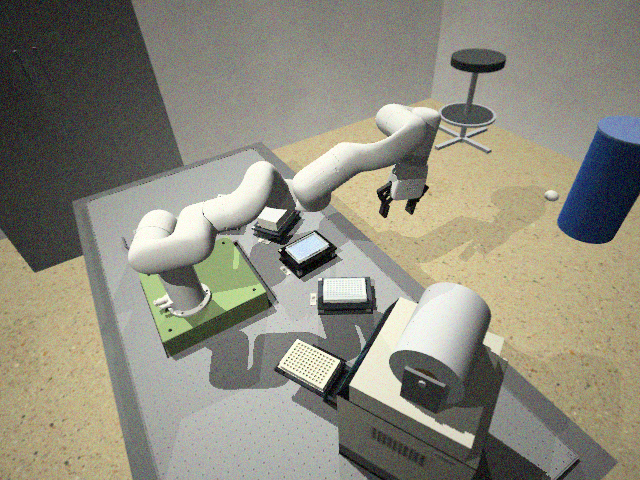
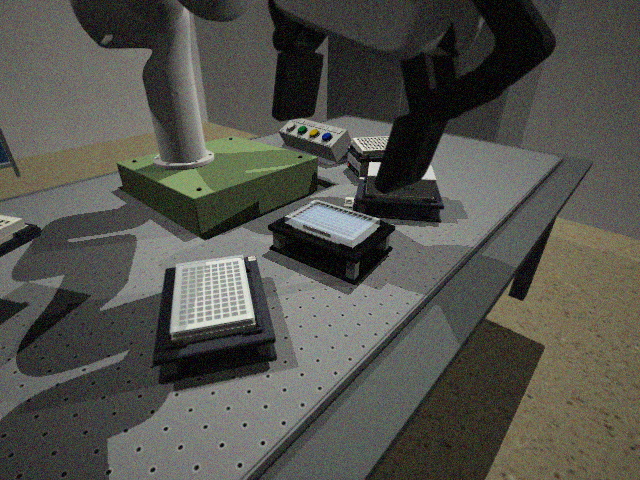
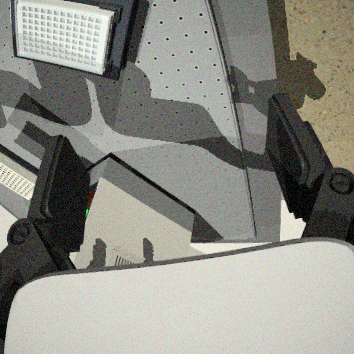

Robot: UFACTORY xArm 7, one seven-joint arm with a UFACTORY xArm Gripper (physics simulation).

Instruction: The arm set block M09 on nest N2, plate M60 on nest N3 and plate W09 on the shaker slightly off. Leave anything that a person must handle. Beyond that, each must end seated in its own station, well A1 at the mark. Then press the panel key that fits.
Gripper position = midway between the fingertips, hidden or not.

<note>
My gripper [image 2: 339,148] is open, holding nothing. Also in view: a blue-tinted plate [image 2: 336,224] and a cream plate [image 1: 310,365].
The blue-tinted plate also shows in image 1 [image 1: 307,247]. My gripper shows as well in image 1 [image 1: 395,214]. Image 3 misses the blue-tinted plate: it is out of frame.
</note>
